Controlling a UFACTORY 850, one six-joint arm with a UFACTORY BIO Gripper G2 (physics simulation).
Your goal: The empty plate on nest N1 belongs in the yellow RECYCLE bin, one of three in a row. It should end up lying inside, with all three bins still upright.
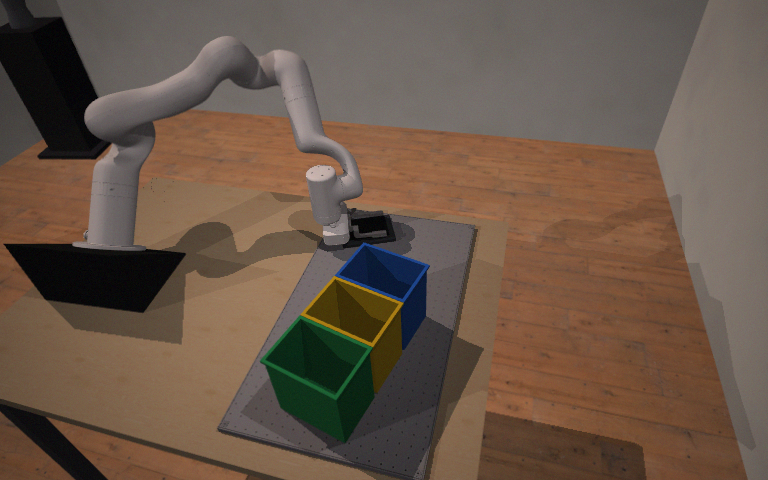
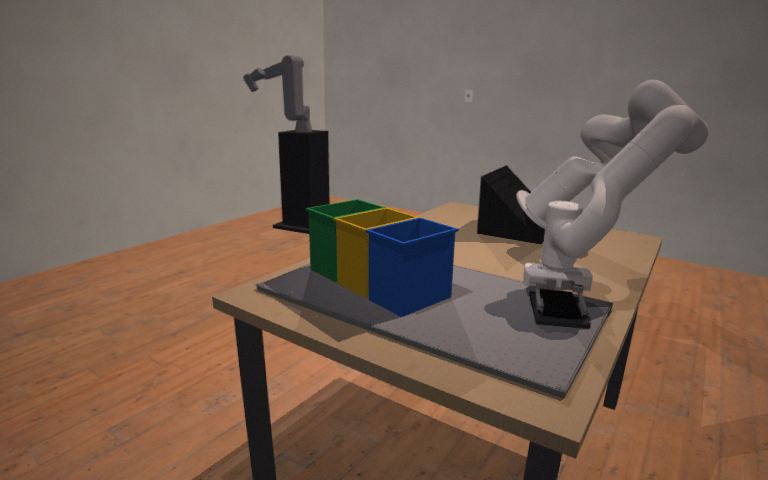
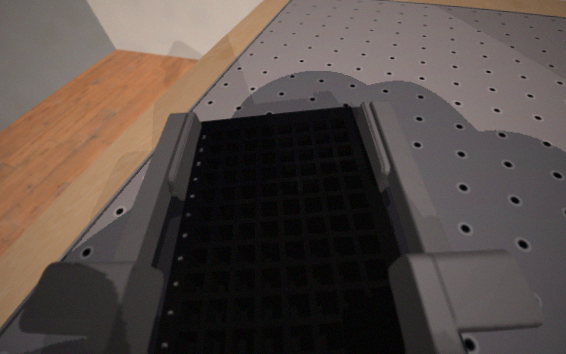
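The black plate (image 1: 369, 224) (image 2: 560, 303) (image 3: 285, 200) is level and low at nest N1, a dark flat base (image 2: 566, 323) at the far end of the pegboard. I cannot tell whether it touches the nest. My gripper (image 1: 380, 223) (image 2: 561, 310) (image 3: 281, 150) points down and is shut on the plate, one finger pad against each long side. The yellow bin (image 1: 387, 353) (image 2: 352, 254) stands upright and open-topped in the middle of the row, between the green bin (image 1: 311, 396) (image 2: 322, 243) and the blue bin (image 1: 415, 305) (image 2: 410, 277), both upright.
The blue bin is the nearest of the row to the nest. The bins stand close together on the grey pegboard (image 1: 419, 396) (image 2: 509, 345) (image 3: 500, 210), which lies on the wooden table (image 1: 226, 339) (image 2: 396, 362). A black wedge (image 1: 96, 277) (image 2: 506, 209) carries the arm's base.
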